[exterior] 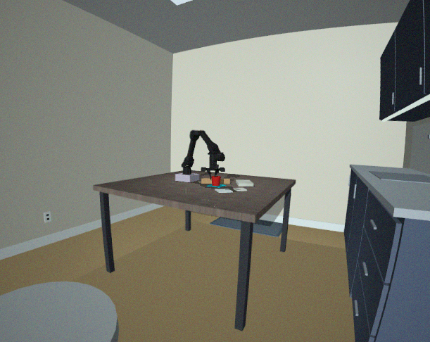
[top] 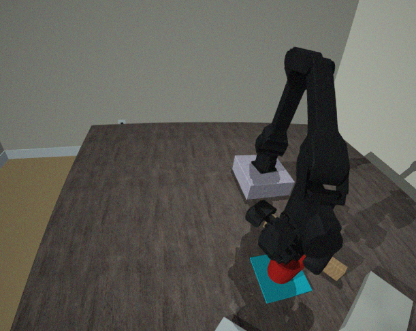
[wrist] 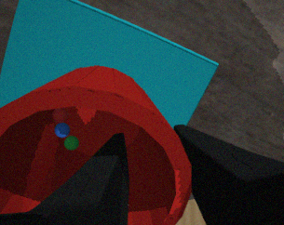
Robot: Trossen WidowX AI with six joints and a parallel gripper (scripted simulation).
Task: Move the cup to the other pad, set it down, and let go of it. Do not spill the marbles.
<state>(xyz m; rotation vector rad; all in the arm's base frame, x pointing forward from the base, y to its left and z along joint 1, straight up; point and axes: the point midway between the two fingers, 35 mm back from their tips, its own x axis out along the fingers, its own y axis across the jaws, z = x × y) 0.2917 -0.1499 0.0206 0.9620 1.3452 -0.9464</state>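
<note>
My gripper tip is now 3 cm short of the red cup and 1 cm to the right of it. Round my gripper tip: cyan pad: 3 cm ahead, 1 cm to the left, 5 cm below; green marble: 4 cm ahead, 3 cm to the left, 3 cm below; blue marble: 4 cm ahead, 2 cm to the left, 3 cm below.
</note>
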